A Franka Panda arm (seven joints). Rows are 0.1 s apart.
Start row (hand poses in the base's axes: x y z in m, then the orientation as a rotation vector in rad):
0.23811, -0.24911, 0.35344, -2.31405, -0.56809, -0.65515
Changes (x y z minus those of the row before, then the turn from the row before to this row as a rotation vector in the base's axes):
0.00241, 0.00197, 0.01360, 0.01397, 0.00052, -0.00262
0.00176, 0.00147, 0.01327, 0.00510, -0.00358, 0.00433
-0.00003, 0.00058, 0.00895, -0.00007, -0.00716, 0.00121
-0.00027, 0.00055, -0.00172, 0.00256, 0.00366, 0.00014
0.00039, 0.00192, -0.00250, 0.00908, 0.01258, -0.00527
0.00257, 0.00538, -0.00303, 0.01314, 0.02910, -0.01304
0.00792, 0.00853, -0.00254, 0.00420, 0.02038, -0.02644
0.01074, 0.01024, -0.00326, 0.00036, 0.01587, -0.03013
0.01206, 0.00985, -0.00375, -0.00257, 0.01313, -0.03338
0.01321, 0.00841, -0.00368, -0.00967, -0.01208, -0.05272
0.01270, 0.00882, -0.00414, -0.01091, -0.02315, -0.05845
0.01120, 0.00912, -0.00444, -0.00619, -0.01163, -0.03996
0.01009, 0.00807, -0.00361, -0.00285, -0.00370, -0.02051
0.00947, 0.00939, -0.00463, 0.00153, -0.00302, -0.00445
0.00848, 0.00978, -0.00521, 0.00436, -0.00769, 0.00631
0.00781, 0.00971, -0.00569, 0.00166, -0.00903, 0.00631
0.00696, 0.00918, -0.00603, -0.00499, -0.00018, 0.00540
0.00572, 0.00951, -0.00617, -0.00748, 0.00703, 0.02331
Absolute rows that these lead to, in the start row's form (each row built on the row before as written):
0.24052, -0.24714, 0.36704, -2.30227, -0.55864, -0.65774
0.24228, -0.24567, 0.38031, -2.29495, -0.56285, -0.66062
0.24225, -0.24509, 0.38926, -2.29299, -0.56758, -0.66849
0.24198, -0.24454, 0.38754, -2.29133, -0.56485, -0.66446
0.24237, -0.24262, 0.38504, -2.28774, -0.54899, -0.65343
0.24494, -0.23724, 0.38201, -2.28672, -0.51495, -0.62729
0.25286, -0.22871, 0.37947, -2.29700, -0.47395, -0.61678
0.26360, -0.21847, 0.37621, -2.31079, -0.43239, -0.61282
0.27566, -0.20862, 0.37246, -2.32736, -0.38937, -0.61327
0.28887, -0.20021, 0.36878, -2.35054, -0.33815, -0.65245
0.30157, -0.19139, 0.36464, -2.37247, -0.28484, -0.70767
0.31277, -0.18227, 0.36020, -2.38653, -0.24552, -0.74042
0.32286, -0.17420, 0.35659, -2.39387, -0.22409, -0.75447
0.33233, -0.16481, 0.35196, -2.39269, -0.21942, -0.76008
0.34081, -0.15503, 0.34675, -2.38426, -0.22813, -0.76622
0.34862, -0.14532, 0.34106, -2.37787, -0.23854, -0.77410
0.35558, -0.13614, 0.33503, -2.38091, -0.24714, -0.77207
0.36130, -0.12663, 0.32886, -2.38320, -0.27485, -0.75309

